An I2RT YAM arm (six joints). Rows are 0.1 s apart.
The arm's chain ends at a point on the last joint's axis. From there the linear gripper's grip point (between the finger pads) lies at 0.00 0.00 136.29 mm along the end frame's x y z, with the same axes.
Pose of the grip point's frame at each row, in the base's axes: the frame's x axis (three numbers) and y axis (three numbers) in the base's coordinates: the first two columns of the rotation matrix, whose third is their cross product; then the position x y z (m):
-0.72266, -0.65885, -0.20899, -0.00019, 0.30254, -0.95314, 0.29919, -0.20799, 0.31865
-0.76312, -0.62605, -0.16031, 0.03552, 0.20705, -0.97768, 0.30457, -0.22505, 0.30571
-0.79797, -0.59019, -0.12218, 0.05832, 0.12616, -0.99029, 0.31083, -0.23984, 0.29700
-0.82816, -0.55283, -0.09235, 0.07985, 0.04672, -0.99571, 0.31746, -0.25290, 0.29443
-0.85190, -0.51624, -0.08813, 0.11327, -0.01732, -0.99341, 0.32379, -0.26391, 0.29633
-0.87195, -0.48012, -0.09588, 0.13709, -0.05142, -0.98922, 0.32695, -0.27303, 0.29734
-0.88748, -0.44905, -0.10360, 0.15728, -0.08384, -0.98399, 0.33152, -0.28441, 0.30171
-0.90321, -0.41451, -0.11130, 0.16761, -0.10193, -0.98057, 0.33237, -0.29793, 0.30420
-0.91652, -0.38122, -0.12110, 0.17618, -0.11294, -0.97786, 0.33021, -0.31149, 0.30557
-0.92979, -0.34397, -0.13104, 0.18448, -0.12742, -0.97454, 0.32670, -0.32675, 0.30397
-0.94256, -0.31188, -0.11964, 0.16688, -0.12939, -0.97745, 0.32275, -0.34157, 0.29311
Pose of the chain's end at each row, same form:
-0.72266, -0.65885, -0.20899, -0.00019, 0.30254, -0.95314, 0.20499, -0.11412, 0.34846
-0.76312, -0.62605, -0.16031, 0.03552, 0.20705, -0.97768, 0.21663, -0.12259, 0.32421
-0.79797, -0.59019, -0.12218, 0.05832, 0.12616, -0.99029, 0.22907, -0.13117, 0.30603
-0.82816, -0.55283, -0.09235, 0.07985, 0.04672, -0.99571, 0.24185, -0.13951, 0.29369
-0.85190, -0.51624, -0.08813, 0.11327, -0.01732, -0.99341, 0.25410, -0.14721, 0.28635
-0.87195, -0.48012, -0.09588, 0.13709, -0.05142, -0.98922, 0.26289, -0.15368, 0.28226
-0.88748, -0.44905, -0.10360, 0.15728, -0.08384, -0.98399, 0.27248, -0.16317, 0.28194
-0.90321, -0.41451, -0.11130, 0.16761, -0.10193, -0.98057, 0.27852, -0.17468, 0.28218
-0.91652, -0.38122, -0.12110, 0.17618, -0.11294, -0.97786, 0.28127, -0.18644, 0.28231
-0.92979, -0.34397, -0.13104, 0.18448, -0.12742, -0.97454, 0.28329, -0.19996, 0.27917
-0.94256, -0.31188, -0.11964, 0.16688, -0.12939, -0.97745, 0.28331, -0.21328, 0.26939

